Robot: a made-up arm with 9 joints. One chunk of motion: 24 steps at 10 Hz.
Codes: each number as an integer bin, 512 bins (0 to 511) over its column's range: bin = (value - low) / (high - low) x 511, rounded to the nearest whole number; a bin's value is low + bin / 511 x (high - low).
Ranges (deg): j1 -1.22..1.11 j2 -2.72..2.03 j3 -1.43..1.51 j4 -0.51..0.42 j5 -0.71..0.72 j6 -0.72..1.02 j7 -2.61..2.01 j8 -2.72..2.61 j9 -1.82..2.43
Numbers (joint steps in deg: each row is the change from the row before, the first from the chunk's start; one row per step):
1: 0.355 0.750 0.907 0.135 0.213 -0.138 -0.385 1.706 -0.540
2: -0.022 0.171 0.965 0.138 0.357 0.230 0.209 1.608 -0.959
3: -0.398 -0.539 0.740 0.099 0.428 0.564 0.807 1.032 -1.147
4: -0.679 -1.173 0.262 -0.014 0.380 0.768 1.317 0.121 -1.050
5: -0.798 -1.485 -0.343 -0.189 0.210 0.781 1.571 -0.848 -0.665
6: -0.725 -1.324 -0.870 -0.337 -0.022 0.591 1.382 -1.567 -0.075
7: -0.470 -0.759 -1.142 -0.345 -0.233 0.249 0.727 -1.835 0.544
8: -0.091 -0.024 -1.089 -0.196 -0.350 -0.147 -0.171 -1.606 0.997
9: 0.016 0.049 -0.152 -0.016 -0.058 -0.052 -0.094 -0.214 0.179
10: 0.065 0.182 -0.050 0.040 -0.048 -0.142 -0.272 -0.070 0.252
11: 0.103 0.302 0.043 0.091 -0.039 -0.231 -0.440 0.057 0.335
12: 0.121 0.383 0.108 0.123 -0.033 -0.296 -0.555 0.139 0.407
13: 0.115 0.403 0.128 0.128 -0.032 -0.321 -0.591 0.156 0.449
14: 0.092 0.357 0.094 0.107 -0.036 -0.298 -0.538 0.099 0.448
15: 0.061 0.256 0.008 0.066 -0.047 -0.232 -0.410 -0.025 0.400
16: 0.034 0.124 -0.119 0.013 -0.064 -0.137 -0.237 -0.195 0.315
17: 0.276 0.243 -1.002 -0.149 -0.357 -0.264 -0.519 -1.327 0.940
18: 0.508 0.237 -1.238 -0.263 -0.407 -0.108 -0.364 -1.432 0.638
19: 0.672 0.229 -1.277 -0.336 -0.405 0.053 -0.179 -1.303 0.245
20: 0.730 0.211 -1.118 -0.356 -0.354 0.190 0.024 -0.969 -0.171
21: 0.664 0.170 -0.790 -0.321 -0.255 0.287 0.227 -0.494 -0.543
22: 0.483 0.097 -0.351 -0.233 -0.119 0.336 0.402 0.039 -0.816
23: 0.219 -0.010 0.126 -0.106 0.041 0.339 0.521 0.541 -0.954
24: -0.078 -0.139 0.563 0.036 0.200 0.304 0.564 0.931 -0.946
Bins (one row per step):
1: 345 373 406 354 330 171 246 424 154
2: 263 311 416 356 381 279 312 415 104
3: 180 235 377 335 407 377 378 360 81
4: 119 166 294 273 390 437 434 272 93
5: 93 133 189 176 329 441 462 179 139
6: 109 150 97 95 246 385 442 111 210
7: 164 211 50 91 170 285 369 85 284
8: 248 290 59 173 129 168 270 107 339
9: 271 298 222 271 233 196 278 240 240
10: 282 312 240 302 237 170 259 254 249
11: 290 325 256 330 240 144 240 266 259
12: 294 334 267 348 242 125 227 274 268
13: 293 336 271 351 242 117 223 276 273
14: 288 331 265 339 241 124 229 270 273
15: 281 320 250 316 237 143 243 258 267
16: 275 306 228 287 231 171 262 242 257
17: 328 319 74 198 126 134 231 134 332
18: 379 318 33 136 108 180 248 123 296
19: 415 317 27 96 109 227 269 136 248
20: 428 315 54 85 127 267 291 168 198
21: 413 311 111 104 163 296 314 213 154
22: 373 303 188 152 211 310 333 265 121
23: 316 292 270 222 268 311 346 313 104
24: 250 278 346 300 325 301 351 350 105

